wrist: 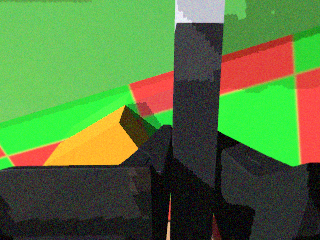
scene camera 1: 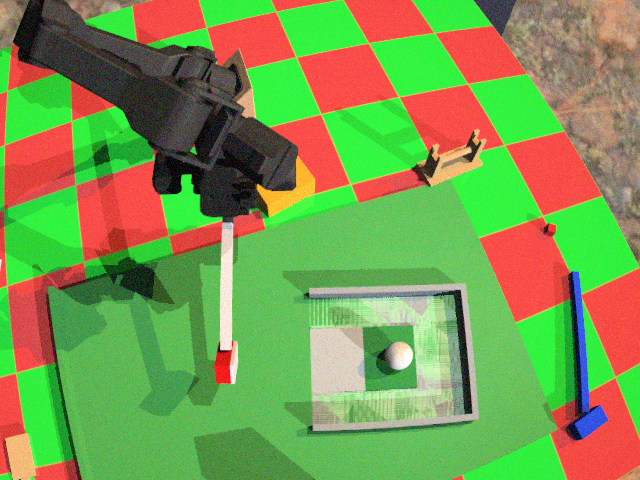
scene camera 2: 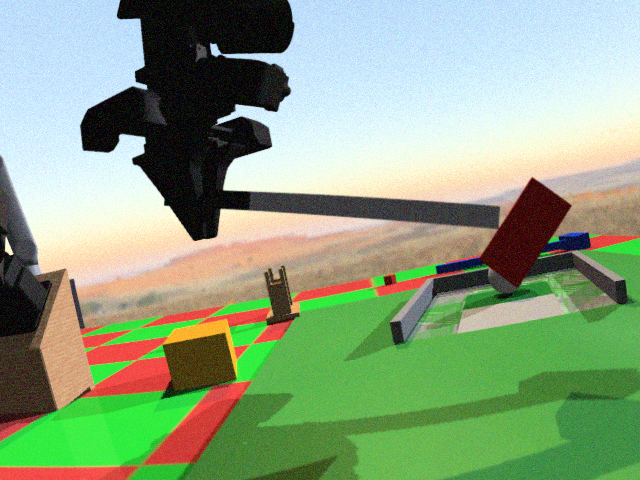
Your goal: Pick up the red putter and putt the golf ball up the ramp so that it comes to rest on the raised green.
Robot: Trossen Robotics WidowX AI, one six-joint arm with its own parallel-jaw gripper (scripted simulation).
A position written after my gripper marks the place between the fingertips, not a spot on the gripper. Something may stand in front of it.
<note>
I see my gripper (scene camera 2: 205, 239), a blue putter (scene camera 2: 573, 241), a green mat (scene camera 1: 142, 343) and a wooden stand (scene camera 1: 438, 168).
My gripper also shows in the wrist view (wrist: 183, 133) and in scene camera 1 (scene camera 1: 231, 198). The green mat is seen too in the wrist view (wrist: 58, 58) and in scene camera 2 (scene camera 2: 336, 390). The wooden stand also shows in scene camera 2 (scene camera 2: 282, 308). The wrist view does not show the blue putter: it is out of frame.
</note>
